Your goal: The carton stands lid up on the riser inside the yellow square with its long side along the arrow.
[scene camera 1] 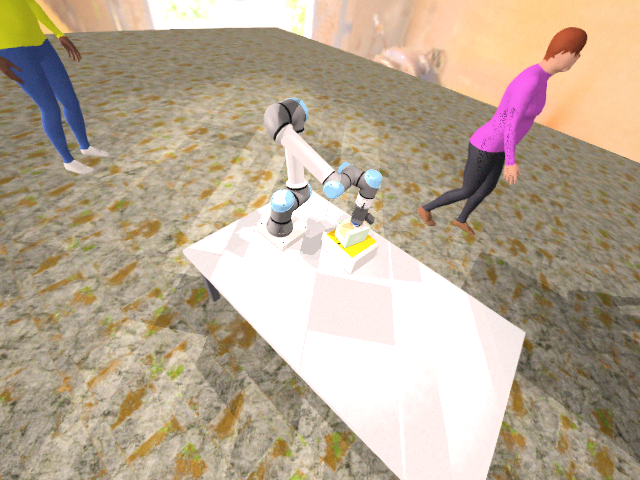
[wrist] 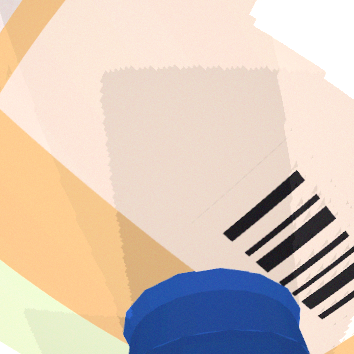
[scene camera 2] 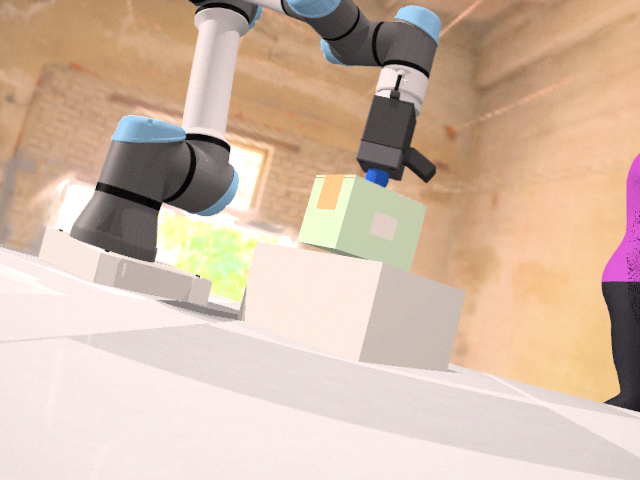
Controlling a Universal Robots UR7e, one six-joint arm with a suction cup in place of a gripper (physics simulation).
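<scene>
The pale green carton (scene camera 1: 352, 237) (scene camera 2: 356, 222) hangs from my suction cup (scene camera 1: 356, 223) (scene camera 2: 376, 178) (wrist: 215, 315), a very small gap above the white riser (scene camera 1: 351, 262) (scene camera 2: 310, 299). A strip of its underside shows in scene camera 2. Its top, with orange tape, a pale label and a black barcode, fills much of the wrist view. The blue cup is pressed on this top face. The yellow square (scene camera 1: 356, 251) shows around the carton's lower part in scene camera 1. The arrow is mostly hidden; a small dark mark shows at the carton's left.
The riser stands on the white table (scene camera 1: 351, 315) (scene camera 2: 206, 392), near its far edge. The robot's base plate (scene camera 1: 281, 241) (scene camera 2: 149, 279) is left of the riser. A person in magenta (scene camera 1: 516, 113) (scene camera 2: 625, 248) stands beyond the table; another in yellow (scene camera 1: 20, 25) is at the far left.
</scene>
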